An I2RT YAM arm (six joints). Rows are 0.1 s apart.
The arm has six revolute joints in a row. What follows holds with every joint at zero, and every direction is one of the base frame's.
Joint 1 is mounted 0.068 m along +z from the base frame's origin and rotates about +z.
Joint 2 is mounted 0.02 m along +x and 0.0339 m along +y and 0.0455 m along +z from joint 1 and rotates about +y.
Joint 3 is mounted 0.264 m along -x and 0.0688 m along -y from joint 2 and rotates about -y.
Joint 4 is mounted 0.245 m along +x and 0.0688 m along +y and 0.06 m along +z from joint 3 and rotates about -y.
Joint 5 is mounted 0.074 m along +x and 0.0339 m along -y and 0.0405 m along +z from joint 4 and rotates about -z.
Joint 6 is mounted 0.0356 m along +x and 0.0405 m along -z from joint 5 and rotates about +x.
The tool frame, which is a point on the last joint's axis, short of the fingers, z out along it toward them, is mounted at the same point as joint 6; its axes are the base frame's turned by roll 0, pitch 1.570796 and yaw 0 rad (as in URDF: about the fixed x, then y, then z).
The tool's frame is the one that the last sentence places.
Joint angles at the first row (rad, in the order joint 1, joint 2, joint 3, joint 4, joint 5, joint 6):
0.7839, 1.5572, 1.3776, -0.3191, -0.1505, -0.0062
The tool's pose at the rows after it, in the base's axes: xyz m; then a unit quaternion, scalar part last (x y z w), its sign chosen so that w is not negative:
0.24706 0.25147 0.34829 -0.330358 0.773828 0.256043 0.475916
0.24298 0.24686 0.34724 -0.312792 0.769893 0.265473 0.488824
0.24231 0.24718 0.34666 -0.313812 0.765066 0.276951 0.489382
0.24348 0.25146 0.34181 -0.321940 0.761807 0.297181 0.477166
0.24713 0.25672 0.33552 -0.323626 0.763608 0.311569 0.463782
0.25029 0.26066 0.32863 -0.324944 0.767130 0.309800 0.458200
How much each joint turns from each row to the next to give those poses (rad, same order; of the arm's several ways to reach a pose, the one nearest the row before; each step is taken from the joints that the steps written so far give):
0.0000, -0.0567, -0.0490, 0.0597, 0.0476, 0.0490
0.0000, -0.0308, -0.0476, 0.0553, 0.0109, 0.0308
0.0000, -0.0033, -0.0109, 0.0215, -0.0199, 0.0077
0.0015, 0.0154, -0.0046, 0.0169, -0.0474, 0.0122
0.0000, 0.0260, 0.0031, 0.0123, -0.0324, 0.0185
0.0015, 0.0215, -0.0015, 0.0091, 0.0000, 0.0000

